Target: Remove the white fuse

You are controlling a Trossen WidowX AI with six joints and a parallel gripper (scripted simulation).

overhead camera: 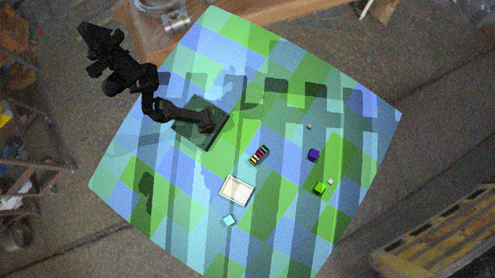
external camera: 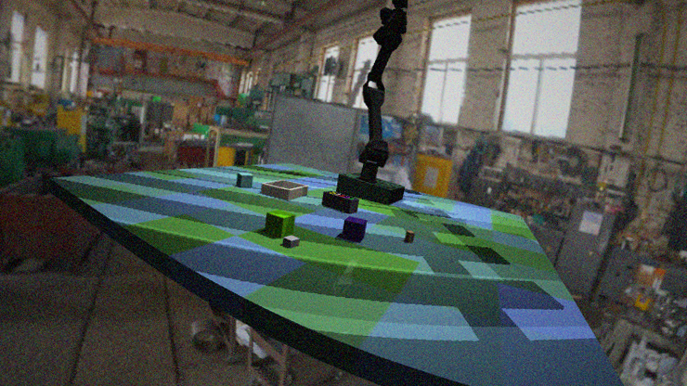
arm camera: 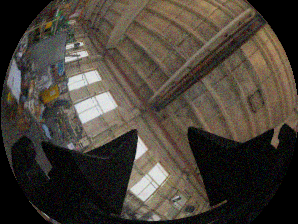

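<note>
My gripper tip is 470 mm short of the white fuse, 20 mm to the right of it and 820 mm above it. Also, from my gripper tip: tray 480 mm ahead, 160 mm to the right, 840 mm below; teal cube 520 mm ahead, 300 mm to the right, 830 mm below; small orange cylinder 620 mm ahead, 290 mm to the left, 840 mm below.
</note>
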